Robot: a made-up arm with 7 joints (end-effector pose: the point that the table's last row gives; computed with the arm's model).
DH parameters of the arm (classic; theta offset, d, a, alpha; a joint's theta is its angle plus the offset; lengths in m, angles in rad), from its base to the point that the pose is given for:
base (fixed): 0 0.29 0.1 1.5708
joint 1: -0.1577 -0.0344 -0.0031 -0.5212
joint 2: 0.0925 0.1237 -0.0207 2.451
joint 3: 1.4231 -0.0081 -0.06 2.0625
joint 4: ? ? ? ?
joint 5: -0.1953 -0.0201 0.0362 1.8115
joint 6: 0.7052 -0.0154 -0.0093 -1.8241
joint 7: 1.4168 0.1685 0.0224 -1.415
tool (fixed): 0.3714 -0.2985 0 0
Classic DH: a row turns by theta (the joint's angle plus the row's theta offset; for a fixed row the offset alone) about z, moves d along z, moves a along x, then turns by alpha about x.
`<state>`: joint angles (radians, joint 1 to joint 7).
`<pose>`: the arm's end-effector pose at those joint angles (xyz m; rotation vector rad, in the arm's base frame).
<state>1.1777 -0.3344 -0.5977 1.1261 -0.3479 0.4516 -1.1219</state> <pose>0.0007 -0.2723 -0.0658 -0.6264 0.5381 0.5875</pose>
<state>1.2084 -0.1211 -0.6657 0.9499 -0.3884 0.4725 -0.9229</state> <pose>0.1400 -0.3229 -0.0282 -0.8575 0.1588 0.4766</pose>
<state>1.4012 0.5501 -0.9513 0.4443 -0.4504 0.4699 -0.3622</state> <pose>0.3611 -0.3408 0.4229 -1.5659 -1.1565 0.1251</pose>
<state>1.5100 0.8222 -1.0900 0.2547 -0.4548 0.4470 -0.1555</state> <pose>0.2501 -0.2665 0.6202 -1.8632 -1.7138 -0.0642</pose>
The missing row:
joint 4: 1.1159 -0.2338 0.0974 1.8315
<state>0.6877 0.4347 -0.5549 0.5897 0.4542 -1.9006 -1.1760</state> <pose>0.2277 0.1230 -0.1613 0.1814 -0.2620 2.5909</pose>
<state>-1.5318 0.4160 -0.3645 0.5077 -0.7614 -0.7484 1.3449</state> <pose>-0.2345 0.0958 0.1676 1.0351 0.3444 0.0694</pose>
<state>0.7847 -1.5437 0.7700 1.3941 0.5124 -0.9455 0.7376</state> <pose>0.2174 0.0028 0.0573 0.0243 -1.2296 -1.5829</pose>
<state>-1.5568 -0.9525 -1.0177 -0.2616 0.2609 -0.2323 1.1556</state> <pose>0.0032 -0.2240 0.2373 0.1799 0.5522 0.6963</pose>
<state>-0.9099 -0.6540 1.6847 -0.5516 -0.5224 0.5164 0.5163</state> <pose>0.2767 0.2544 0.5315 0.8048 -2.2922 0.7818</pose>
